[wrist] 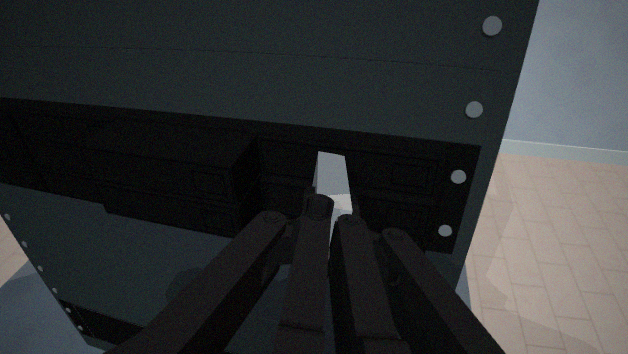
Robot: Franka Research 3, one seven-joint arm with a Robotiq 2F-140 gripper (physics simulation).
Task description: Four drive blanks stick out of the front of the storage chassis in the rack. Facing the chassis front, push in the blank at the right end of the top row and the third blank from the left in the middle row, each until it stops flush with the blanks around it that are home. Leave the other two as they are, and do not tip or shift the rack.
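Observation:
The storage chassis is a dark band of drive blanks across the rack (300, 90). The blank at the right end of the top row (411, 176) looks about level with the blank under it (406, 216); exact flushness is too dark to tell. Left of it, a block of dark blanks stands out, an upper one (165, 170) and a lower one (165, 205), with a side face showing. Which columns these are, I cannot tell. My gripper (327, 174) is shut and empty, its pale tips in front of the right-end top blank. Contact is not clear, and the linkages hide parts of the lower blanks.
Dark grey panels with round screws (474, 109) run above the chassis and down the rack's edge. Another grey panel (100, 240) lies below, with a dark slot (100, 320) at the lower left. A tiled floor (560, 240) and a pale wall (575, 75) show to the right.

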